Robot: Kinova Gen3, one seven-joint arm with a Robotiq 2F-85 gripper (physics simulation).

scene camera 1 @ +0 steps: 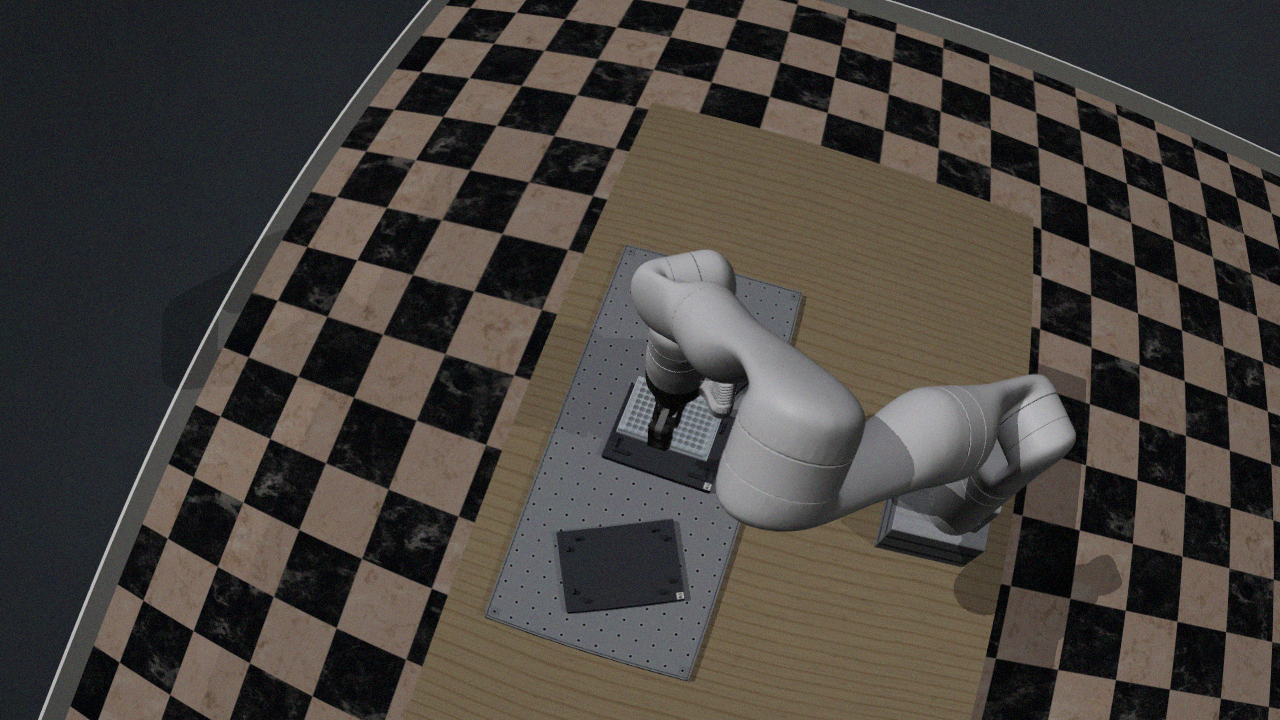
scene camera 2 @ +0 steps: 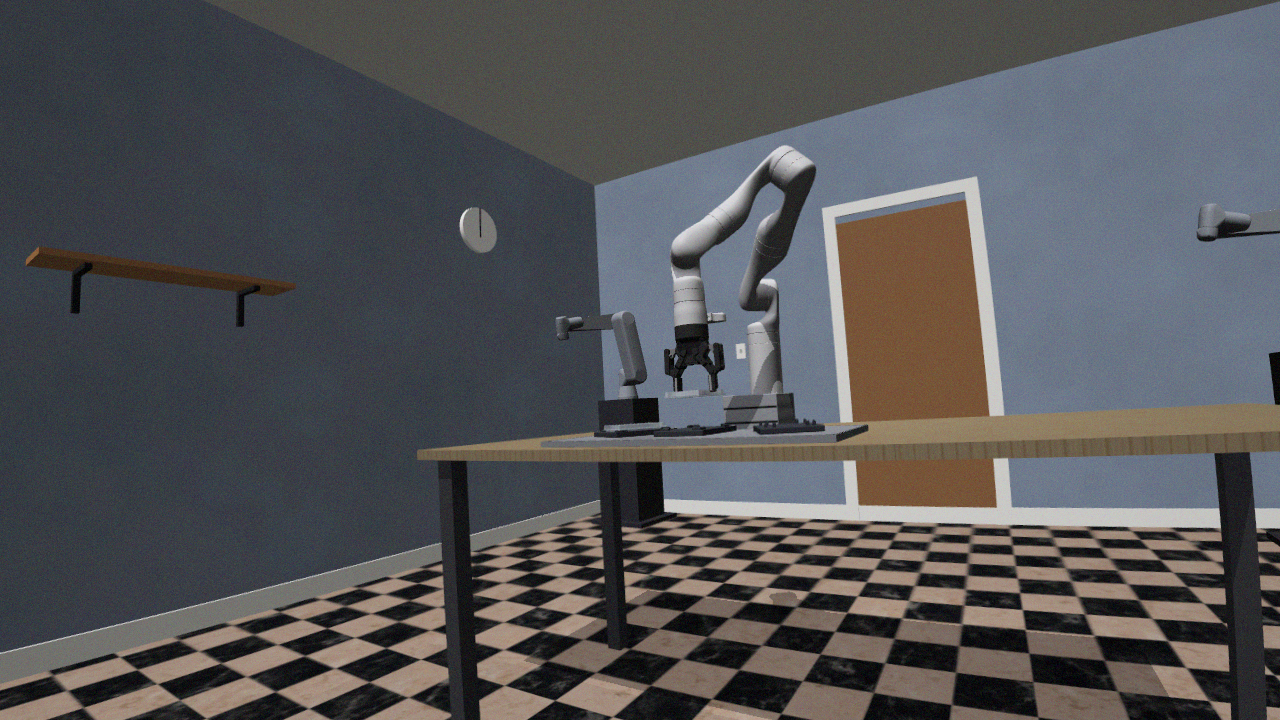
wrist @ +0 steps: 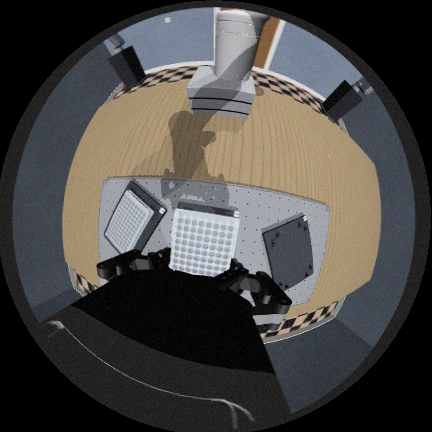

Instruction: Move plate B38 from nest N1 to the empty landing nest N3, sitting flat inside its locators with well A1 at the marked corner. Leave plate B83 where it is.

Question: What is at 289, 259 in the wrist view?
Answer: A dark nest.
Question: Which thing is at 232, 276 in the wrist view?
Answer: My gripper.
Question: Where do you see a dark nest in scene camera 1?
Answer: At 669, 465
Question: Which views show my gripper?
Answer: Scene camera 1, scene camera 2 and the wrist view: all of them.
